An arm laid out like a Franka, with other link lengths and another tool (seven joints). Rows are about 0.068 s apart.
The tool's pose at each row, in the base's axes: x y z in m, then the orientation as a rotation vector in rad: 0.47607 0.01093 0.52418 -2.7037 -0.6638 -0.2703; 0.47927 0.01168 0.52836 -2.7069 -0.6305 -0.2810; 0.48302 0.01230 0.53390 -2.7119 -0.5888 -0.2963; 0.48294 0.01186 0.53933 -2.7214 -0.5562 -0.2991; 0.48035 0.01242 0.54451 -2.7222 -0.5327 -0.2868; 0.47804 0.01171 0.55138 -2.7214 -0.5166 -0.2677; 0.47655 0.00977 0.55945 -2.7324 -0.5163 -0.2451; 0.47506 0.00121 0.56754 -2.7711 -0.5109 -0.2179; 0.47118 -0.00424 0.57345 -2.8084 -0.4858 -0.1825; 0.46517 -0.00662 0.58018 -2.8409 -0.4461 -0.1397; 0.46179 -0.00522 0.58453 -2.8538 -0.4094 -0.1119
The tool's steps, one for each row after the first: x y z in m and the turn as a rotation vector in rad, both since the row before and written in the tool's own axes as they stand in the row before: 0.00419 -0.00027 -0.00326 -0.0014 0.0117 0.0219; 0.00502 -0.00039 -0.00445 -0.0037 0.0156 0.0272; 0.00125 -0.00124 -0.00516 -0.0064 0.0047 0.0228; -0.00074 -0.00306 -0.00489 0.0042 -0.0046 0.0180; -0.00054 -0.00236 -0.00687 0.0064 -0.0100 0.0137; 0.00002 -0.00138 -0.00832 -0.0059 -0.0174 0.0037; -0.00225 0.00444 -0.01078 -0.0314 -0.0256 0.0092; -0.00414 0.00176 -0.00771 -0.0270 -0.0278 0.0233; -0.00521 -0.00165 -0.00757 -0.0205 -0.0298 0.0332; -0.00222 -0.00339 -0.00398 -0.0049 -0.0167 0.0283
